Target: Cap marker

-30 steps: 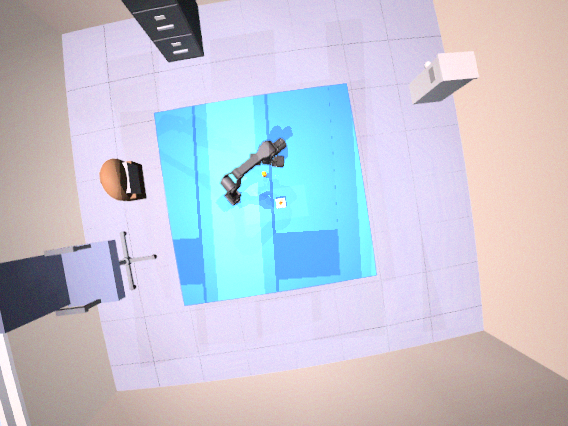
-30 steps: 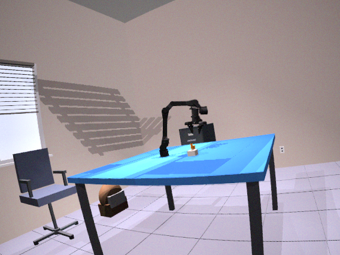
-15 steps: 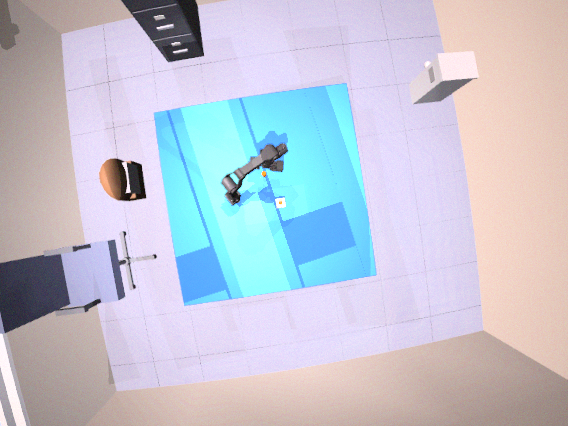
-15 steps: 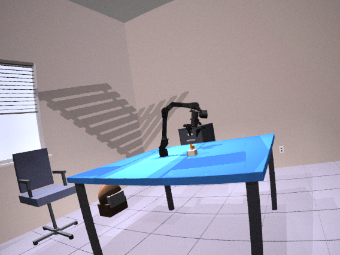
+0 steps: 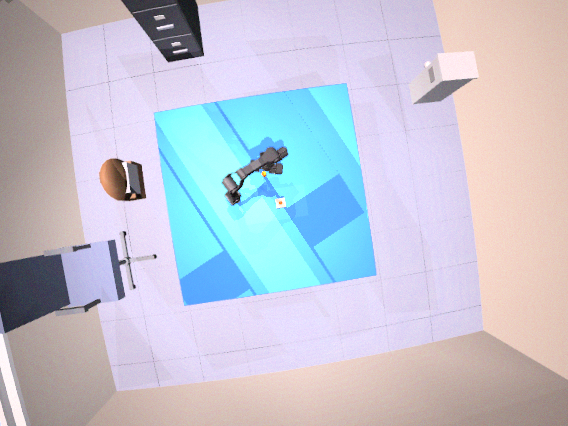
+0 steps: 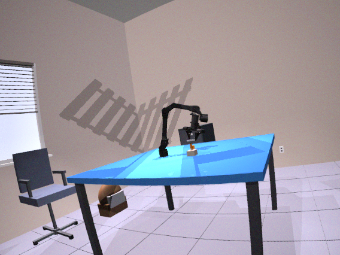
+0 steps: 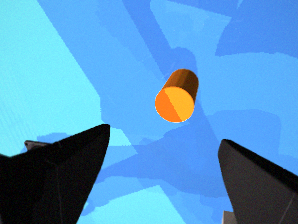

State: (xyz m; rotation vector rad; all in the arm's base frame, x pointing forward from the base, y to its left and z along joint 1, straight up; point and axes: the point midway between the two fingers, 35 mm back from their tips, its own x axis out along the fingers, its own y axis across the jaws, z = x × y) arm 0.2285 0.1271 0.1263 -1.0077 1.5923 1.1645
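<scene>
My gripper tip is now 7 cm above the orange cap. Round my gripper tip: white holder block (7 cm ahead, 20 cm to the right, 7 cm below); then orange marker (7 cm ahead, 20 cm to the right, 2 cm below).
</scene>
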